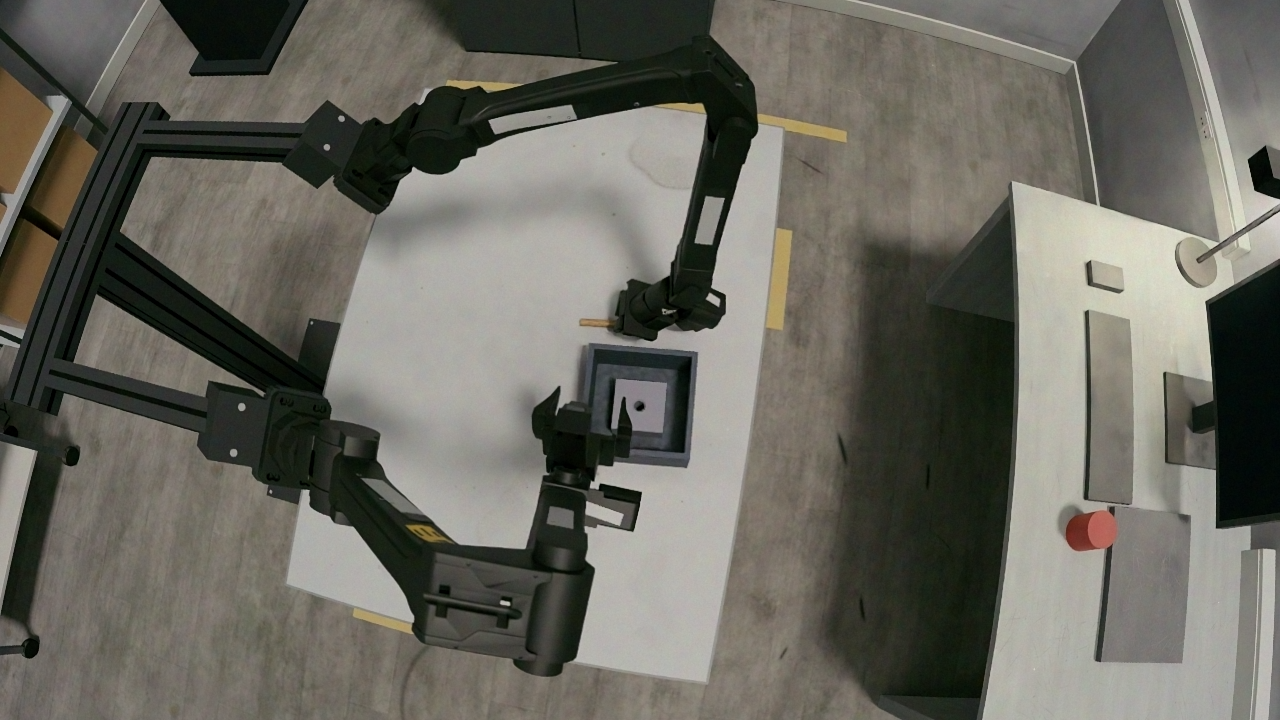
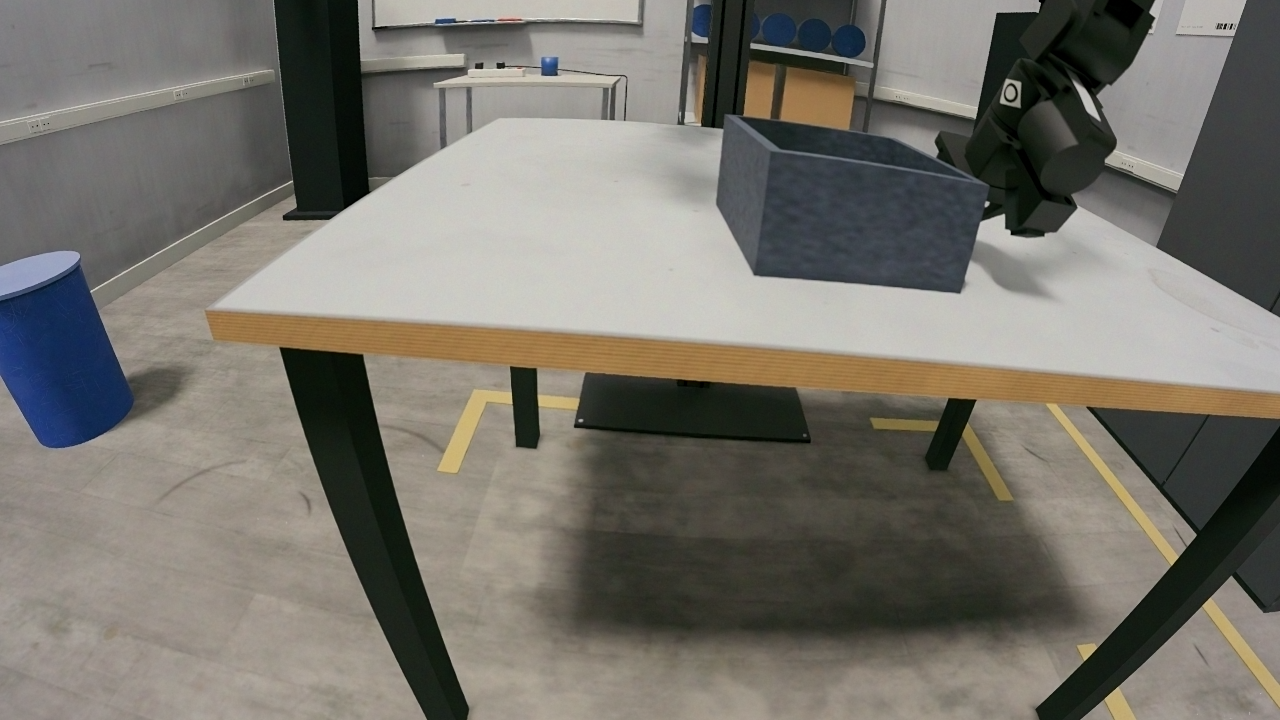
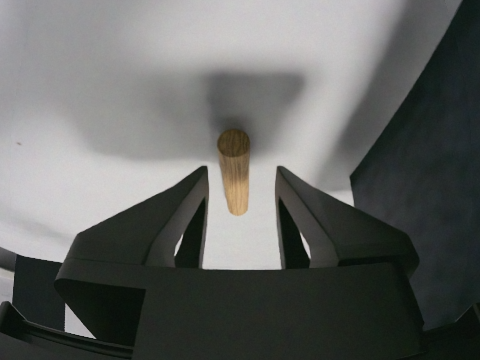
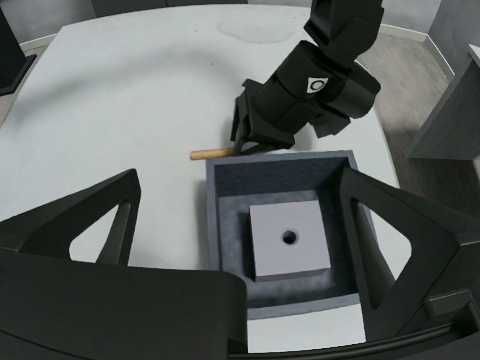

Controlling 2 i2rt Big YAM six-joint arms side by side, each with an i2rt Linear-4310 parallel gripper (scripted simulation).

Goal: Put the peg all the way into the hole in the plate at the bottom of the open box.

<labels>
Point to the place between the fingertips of my left gripper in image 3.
242, 177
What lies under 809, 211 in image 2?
A dark box.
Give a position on a dark box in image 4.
At 233, 184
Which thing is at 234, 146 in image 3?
A wooden peg.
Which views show my right gripper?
Image 1 and image 4 only.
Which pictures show my left gripper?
Image 1, image 2, image 3 and image 4: all of them.
</labels>
